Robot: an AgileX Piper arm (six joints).
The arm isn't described. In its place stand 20 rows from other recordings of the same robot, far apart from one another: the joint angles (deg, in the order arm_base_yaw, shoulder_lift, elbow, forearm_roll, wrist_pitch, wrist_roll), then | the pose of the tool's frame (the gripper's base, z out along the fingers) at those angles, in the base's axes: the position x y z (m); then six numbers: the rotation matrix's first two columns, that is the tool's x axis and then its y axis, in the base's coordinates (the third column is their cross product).
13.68, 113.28, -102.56, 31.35, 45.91, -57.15 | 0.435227 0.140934 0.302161 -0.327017 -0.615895 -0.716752 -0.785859 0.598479 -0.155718
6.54, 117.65, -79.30, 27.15, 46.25, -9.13 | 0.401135 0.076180 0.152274 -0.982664 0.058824 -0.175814 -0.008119 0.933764 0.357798
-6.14, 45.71, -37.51, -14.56, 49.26, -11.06 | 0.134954 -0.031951 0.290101 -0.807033 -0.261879 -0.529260 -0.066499 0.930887 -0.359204
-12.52, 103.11, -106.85, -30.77, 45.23, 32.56 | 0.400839 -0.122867 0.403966 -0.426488 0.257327 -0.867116 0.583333 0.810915 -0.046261
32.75, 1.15, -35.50, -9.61, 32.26, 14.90 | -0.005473 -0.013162 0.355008 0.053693 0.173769 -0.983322 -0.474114 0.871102 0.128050
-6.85, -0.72, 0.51, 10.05, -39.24, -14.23 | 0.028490 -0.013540 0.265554 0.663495 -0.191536 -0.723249 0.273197 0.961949 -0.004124
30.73, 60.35, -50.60, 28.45, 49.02, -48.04 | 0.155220 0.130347 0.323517 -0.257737 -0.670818 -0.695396 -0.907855 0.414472 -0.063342
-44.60, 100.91, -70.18, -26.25, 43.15, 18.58 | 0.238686 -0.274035 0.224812 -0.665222 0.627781 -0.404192 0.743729 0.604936 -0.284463
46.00, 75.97, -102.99, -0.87, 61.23, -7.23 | 0.174103 0.178546 0.513511 -0.241333 -0.441495 -0.864200 -0.750001 0.649974 -0.122611
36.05, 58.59, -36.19, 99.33, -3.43, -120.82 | 0.179450 0.123972 0.302110 -0.033571 -0.476423 -0.878575 -0.595697 0.715397 -0.365174
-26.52, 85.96, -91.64, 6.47, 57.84, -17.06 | 0.292658 -0.136340 0.409231 -0.726882 0.101026 -0.679291 0.221485 0.970754 -0.092629
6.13, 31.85, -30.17, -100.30, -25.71, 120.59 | 0.107030 0.050559 0.338974 -0.197440 0.277709 -0.940157 -0.482713 0.807171 0.339800
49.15, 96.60, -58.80, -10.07, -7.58, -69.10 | 0.244161 0.285573 0.242788 0.702916 -0.687898 -0.180846 -0.420655 -0.197026 -0.885568
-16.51, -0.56, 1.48, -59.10, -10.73, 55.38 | 0.056242 -0.001507 0.213642 0.152806 -0.104073 -0.982761 0.138474 0.986884 -0.082979
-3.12, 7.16, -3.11, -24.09, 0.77, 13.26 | 0.065839 -0.004089 0.223023 -0.007086 -0.187752 -0.982191 0.059634 0.980388 -0.187838
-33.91, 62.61, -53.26, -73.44, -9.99, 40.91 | 0.212409 -0.124554 0.392078 -0.238293 -0.474527 -0.847373 0.336987 0.777901 -0.530387
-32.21, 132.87, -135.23, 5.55, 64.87, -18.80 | 0.440097 -0.267834 0.281232 -0.822698 0.185136 -0.537487 0.269287 0.959592 -0.081651
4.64, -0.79, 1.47, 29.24, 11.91, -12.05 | 0.054574 0.013633 0.188874 -0.153383 0.273747 -0.949493 -0.142389 0.944712 0.295371
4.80, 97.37, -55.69, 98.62, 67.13, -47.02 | 0.316538 0.109772 0.254899 -0.940029 0.293984 -0.172970 -0.127027 0.168898 0.977414
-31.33, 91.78, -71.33, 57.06, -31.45, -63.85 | 0.300982 -0.229865 0.362640 -0.118406 -0.129947 -0.984426 0.833780 0.525389 -0.169640
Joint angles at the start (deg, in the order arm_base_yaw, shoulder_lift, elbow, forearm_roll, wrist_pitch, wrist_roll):
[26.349, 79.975, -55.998, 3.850, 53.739, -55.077]
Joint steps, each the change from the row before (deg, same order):
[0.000, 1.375, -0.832, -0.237, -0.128, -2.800]
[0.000, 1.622, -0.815, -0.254, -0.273, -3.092]
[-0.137, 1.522, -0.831, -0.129, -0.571, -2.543]
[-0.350, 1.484, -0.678, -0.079, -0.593, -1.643]
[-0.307, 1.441, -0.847, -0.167, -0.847, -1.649]
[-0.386, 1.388, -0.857, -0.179, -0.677, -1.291]
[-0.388, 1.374, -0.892, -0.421, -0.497, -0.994]
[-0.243, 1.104, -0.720, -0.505, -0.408, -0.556]
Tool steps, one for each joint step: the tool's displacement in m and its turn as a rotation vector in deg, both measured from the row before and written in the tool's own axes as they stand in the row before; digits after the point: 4 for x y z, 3 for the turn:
[-0.0024, -0.0040, 0.0039, -0.228, 0.405, -2.912]
[-0.0023, -0.0045, 0.0053, -0.340, 0.472, -3.204]
[-0.0019, -0.0052, 0.0049, -0.022, 0.198, -2.457]
[-0.0004, -0.0052, 0.0053, -0.094, 0.252, -1.320]
[-0.0008, -0.0060, 0.0046, 0.342, 0.106, -1.433]
[0.0000, -0.0059, 0.0045, 0.253, 0.181, -1.013]
[0.0005, -0.0058, 0.0044, 0.193, 0.405, -0.874]
[0.0004, -0.0045, 0.0037, 0.194, 0.423, -0.637]

